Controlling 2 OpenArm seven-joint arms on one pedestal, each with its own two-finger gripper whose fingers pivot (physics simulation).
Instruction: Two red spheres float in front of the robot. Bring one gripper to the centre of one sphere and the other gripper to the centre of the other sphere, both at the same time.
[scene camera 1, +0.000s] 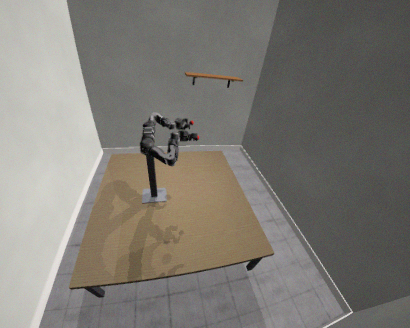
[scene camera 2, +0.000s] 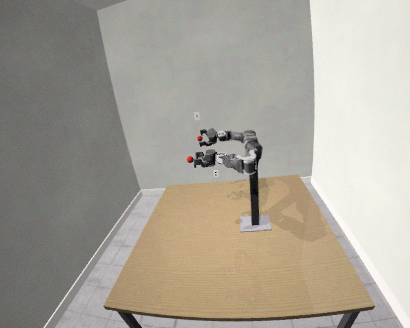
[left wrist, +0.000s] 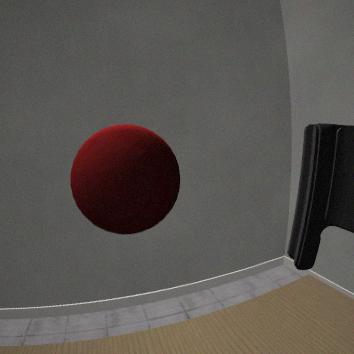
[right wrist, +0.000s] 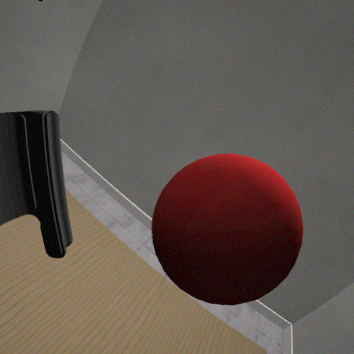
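One red sphere (scene camera 1: 191, 122) (scene camera 2: 189, 159) (left wrist: 125, 179) floats just in front of my left gripper (scene camera 1: 188, 123) (scene camera 2: 195, 160), a little beyond its fingertips in scene camera 2. My left gripper is open and empty; one finger shows at the right edge of the left wrist view, apart from the sphere. The other red sphere (scene camera 1: 198, 137) (scene camera 2: 199, 138) (right wrist: 227, 229) floats at the fingertips of my right gripper (scene camera 1: 194, 136) (scene camera 2: 203, 138), about midway between them in scene camera 2. My right gripper is open; one finger shows at the left in the right wrist view.
The wooden table (scene camera 1: 215, 220) (scene camera 2: 200, 260) lies well below both grippers. The pedestal (scene camera 1: 152, 177) (scene camera 2: 254, 200) stands on it behind the grippers. An orange shelf (scene camera 1: 214, 76) is fixed to the far wall in scene camera 1.
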